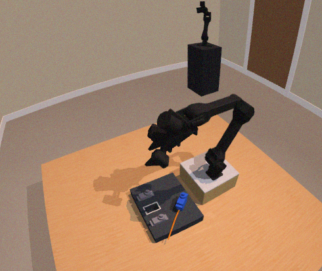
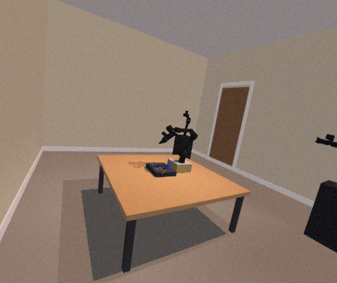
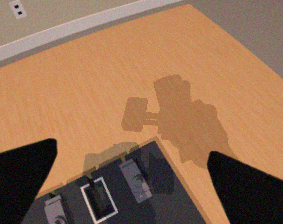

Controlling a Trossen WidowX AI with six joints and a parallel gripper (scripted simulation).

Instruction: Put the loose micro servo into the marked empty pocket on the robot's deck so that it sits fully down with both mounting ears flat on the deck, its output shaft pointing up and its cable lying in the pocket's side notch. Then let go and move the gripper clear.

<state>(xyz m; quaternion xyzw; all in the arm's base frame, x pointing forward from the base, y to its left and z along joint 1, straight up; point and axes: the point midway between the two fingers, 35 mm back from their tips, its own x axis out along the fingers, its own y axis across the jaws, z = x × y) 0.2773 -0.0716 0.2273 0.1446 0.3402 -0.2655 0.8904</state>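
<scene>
Right now my gripper tip is 29 cm above the dark deck, 7 cm to the right of it and 7 cm past it.
</scene>
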